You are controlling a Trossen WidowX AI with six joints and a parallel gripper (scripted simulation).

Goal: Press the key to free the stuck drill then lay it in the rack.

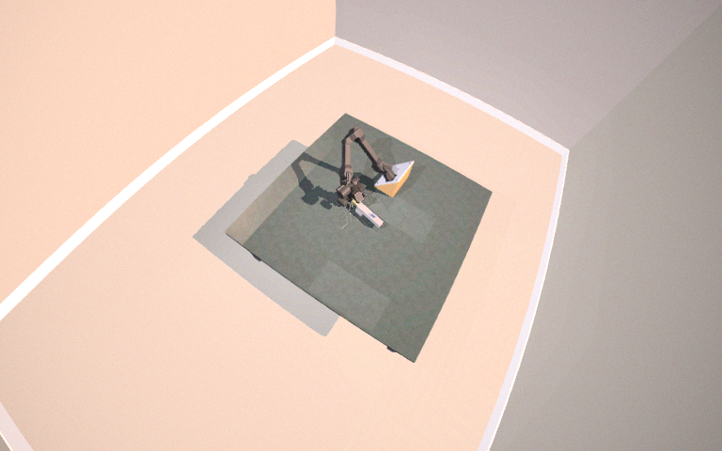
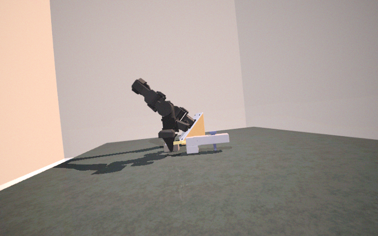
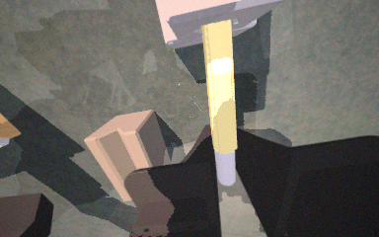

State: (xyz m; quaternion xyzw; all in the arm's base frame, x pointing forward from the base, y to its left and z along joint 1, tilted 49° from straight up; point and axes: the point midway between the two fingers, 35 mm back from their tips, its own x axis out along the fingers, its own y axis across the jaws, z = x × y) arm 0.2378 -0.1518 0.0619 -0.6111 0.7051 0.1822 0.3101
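My gripper tip is 40 mm to the right of the drill, 30 mm below it and 10 mm short of it. Round my gripper tip: key: 180 mm to the left, 40 mm ahead, 40 mm above; rack: 80 mm behind, 10 mm above; housing block: 150 mm to the left, 30 mm ahead, 30 mm above.
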